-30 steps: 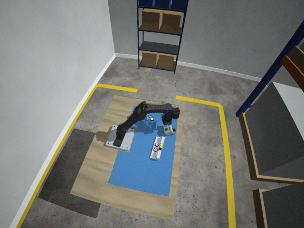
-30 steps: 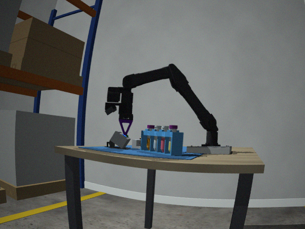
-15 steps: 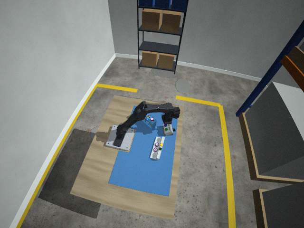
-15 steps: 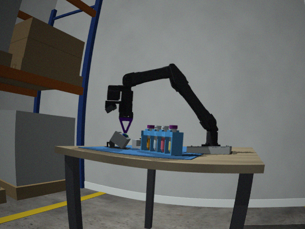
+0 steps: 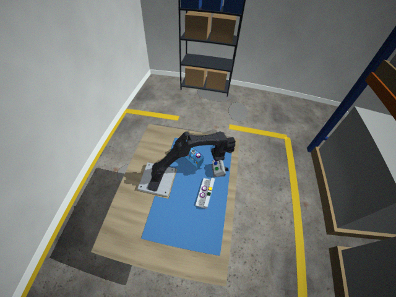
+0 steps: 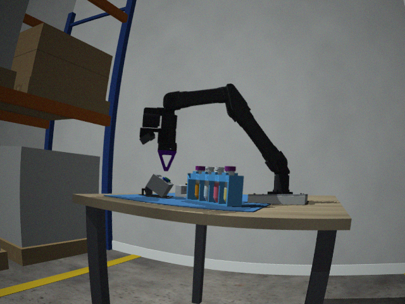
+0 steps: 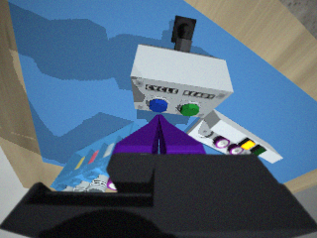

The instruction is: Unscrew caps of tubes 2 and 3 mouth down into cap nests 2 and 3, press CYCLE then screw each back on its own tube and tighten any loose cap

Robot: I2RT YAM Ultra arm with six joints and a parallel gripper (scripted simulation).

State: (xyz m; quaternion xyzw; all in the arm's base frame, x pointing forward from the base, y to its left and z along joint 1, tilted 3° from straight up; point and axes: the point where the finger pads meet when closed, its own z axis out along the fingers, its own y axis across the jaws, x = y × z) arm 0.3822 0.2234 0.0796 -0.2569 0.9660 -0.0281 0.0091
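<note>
Now: the green key 2 cm ahead of my hand, 4 cm to the right of it and 4 cm below it. From my hand the other things lie so: grey key desk 2 cm ahead, 2 cm to the right, 5 cm below; blue key 4 cm below.
</note>
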